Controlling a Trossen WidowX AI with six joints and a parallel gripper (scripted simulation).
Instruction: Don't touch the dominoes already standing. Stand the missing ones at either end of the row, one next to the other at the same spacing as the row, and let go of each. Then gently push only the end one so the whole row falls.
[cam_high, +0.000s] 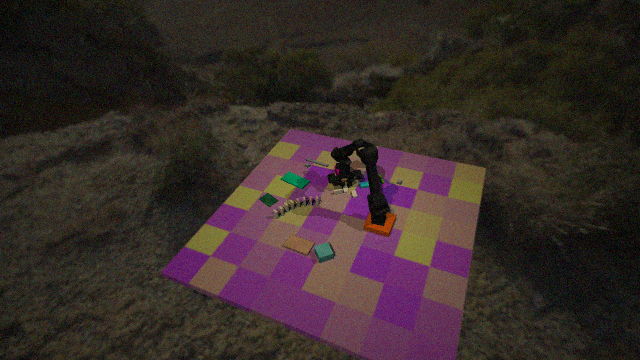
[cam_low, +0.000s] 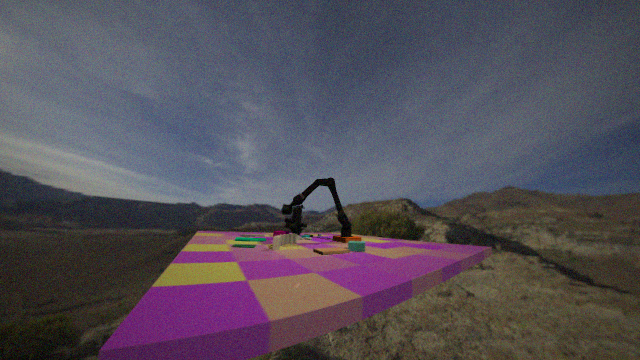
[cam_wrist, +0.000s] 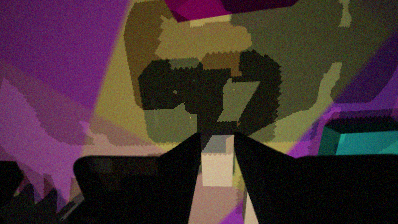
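Right now the magenta block is 50 mm ahead of my gripper tip, 120 mm to the right of it and 20 mm above it. The rest, counted from my gripper tip: dark green tile 380 mm ahead, 210 mm to the left; bright green plate 300 mm ahead, 20 mm to the left; orange slab 100 mm ahead, 470 mm to the left.
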